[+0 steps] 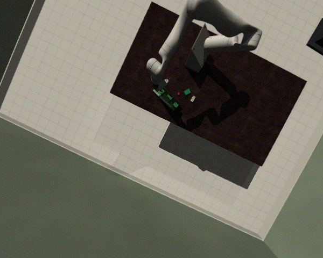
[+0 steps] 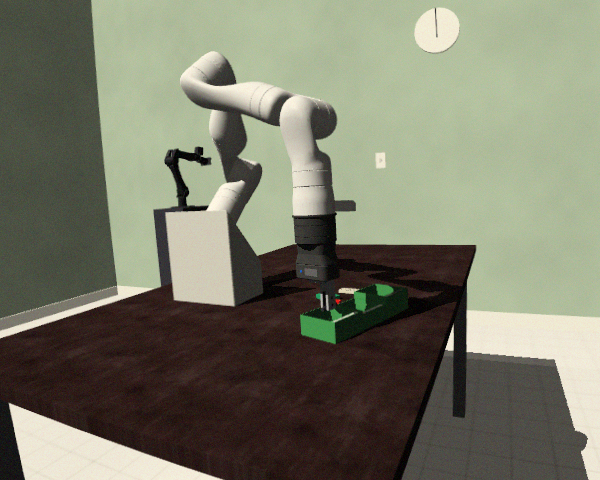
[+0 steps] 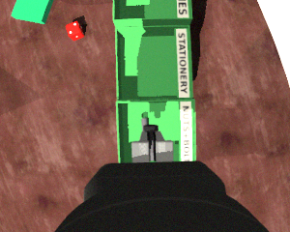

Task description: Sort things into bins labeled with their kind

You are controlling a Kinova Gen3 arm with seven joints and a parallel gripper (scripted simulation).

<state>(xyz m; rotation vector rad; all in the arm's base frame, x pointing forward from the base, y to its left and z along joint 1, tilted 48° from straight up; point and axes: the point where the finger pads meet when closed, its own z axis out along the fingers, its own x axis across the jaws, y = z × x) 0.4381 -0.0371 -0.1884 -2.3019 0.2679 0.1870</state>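
Now: the teal block 22 cm to the left of my hand, 11 cm behind it and 6 cm below it. From my hand the other things lie so: white dotted tile: 29 cm to the left, 8 cm behind, 6 cm below; then three-compartment green bin row: 8 cm to the left, 4 cm below, 3 cm ahead; then red die: 16 cm to the left, 6 cm below, 6 cm behind.
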